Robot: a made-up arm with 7 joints.
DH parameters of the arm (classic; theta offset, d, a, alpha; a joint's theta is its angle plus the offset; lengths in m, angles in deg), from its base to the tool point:
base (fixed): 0 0 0 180
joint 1: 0 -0.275 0.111 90
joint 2: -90 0.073 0.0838 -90
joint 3: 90 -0.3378 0.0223 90
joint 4: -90 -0.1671 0.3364 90
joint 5: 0 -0.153 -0.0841 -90
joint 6: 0 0.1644 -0.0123 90
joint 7: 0 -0.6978 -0.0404 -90
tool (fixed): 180 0.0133 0 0
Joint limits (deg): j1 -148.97..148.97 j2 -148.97..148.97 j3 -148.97..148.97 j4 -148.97..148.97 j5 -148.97..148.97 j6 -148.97..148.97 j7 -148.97..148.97
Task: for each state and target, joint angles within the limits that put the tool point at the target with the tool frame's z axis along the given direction. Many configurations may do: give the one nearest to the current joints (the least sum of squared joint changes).
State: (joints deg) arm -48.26 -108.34 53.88 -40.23 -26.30 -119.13 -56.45
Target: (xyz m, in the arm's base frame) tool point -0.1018 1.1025 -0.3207 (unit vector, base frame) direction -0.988 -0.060 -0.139
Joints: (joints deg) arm -42.57 -114.37 21.57 -57.14 -64.17 -104.17 -40.23
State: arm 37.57 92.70 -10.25 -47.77 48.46 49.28 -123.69
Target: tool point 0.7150 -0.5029 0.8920 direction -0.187 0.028 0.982
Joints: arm 0.18 112.73 -37.14 -54.04 19.51 38.28 -131.19
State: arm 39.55 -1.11 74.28 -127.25 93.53 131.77 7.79
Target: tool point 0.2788 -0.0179 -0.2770 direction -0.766 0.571 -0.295
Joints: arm 66.78 2.20 47.44 -148.82 88.24 148.97 6.79
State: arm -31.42 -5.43 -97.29 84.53 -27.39 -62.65 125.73
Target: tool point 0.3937 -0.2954 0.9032 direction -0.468 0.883 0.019
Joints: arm -70.06 -50.26 -57.79 73.78 -60.58 -14.47 128.21
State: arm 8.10 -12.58 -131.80 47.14 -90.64 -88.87 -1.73
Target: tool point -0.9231 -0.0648 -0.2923 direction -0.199 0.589 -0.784
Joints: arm 21.63 -51.18 -119.14 26.07 -76.62 -133.94 -25.63
